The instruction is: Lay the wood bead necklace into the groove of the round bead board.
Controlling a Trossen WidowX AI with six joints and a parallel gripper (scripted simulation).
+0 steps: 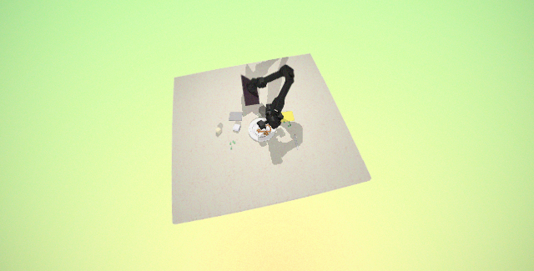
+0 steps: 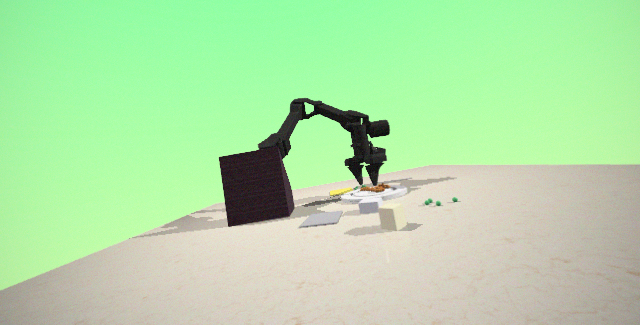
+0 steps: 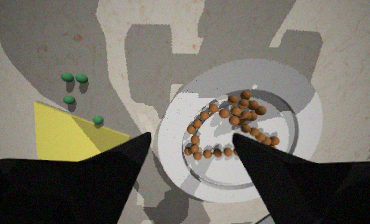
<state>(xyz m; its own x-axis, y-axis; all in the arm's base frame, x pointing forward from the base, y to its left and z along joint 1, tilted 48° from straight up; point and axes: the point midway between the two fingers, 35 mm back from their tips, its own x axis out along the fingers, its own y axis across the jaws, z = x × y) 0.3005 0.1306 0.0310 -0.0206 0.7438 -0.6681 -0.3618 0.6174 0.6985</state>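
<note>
Now: the round white bead board 60 mm to the right of my gripper tip and 10 mm below it. The rest, counted from my gripper tip: thin white strip: 150 mm ahead, 160 mm to the left, 20 mm below; then yellow card: 90 mm behind, 130 mm to the left, 20 mm below; then grey flat plate: 160 mm behind, 250 mm to the right, 20 mm below.
</note>
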